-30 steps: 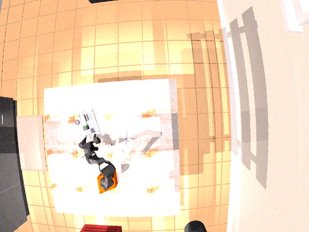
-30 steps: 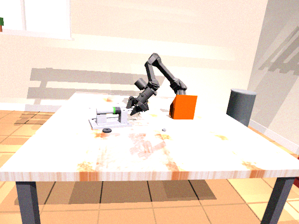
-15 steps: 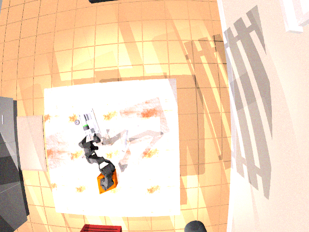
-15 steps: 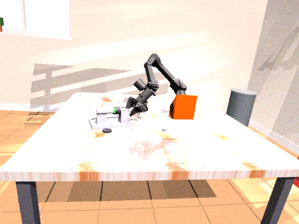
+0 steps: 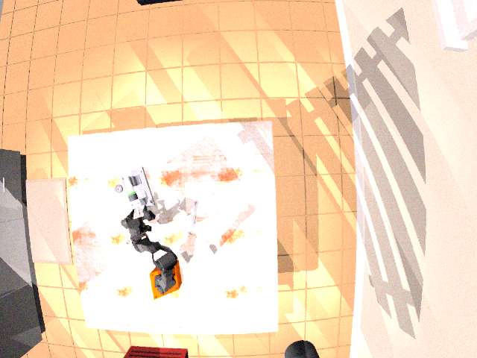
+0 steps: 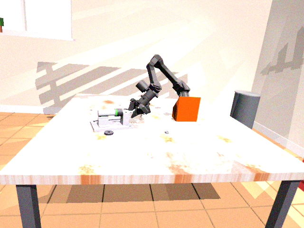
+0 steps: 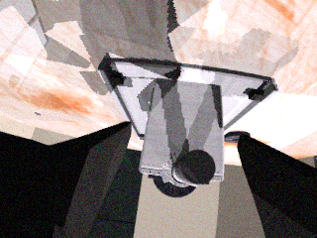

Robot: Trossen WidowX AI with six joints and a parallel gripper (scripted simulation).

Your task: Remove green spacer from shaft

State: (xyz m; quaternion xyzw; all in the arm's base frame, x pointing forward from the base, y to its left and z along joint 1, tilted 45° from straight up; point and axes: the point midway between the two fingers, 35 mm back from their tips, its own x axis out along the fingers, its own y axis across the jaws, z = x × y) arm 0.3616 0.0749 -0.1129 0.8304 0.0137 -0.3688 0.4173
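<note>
Now: gripper tip 8 cm short of the green spacer, 3 cm to the right of it and 2 cm below it. Also, from my gripper tip: black ring (16 cm to the left, 10 cm ahead, 5 cm below).
</note>
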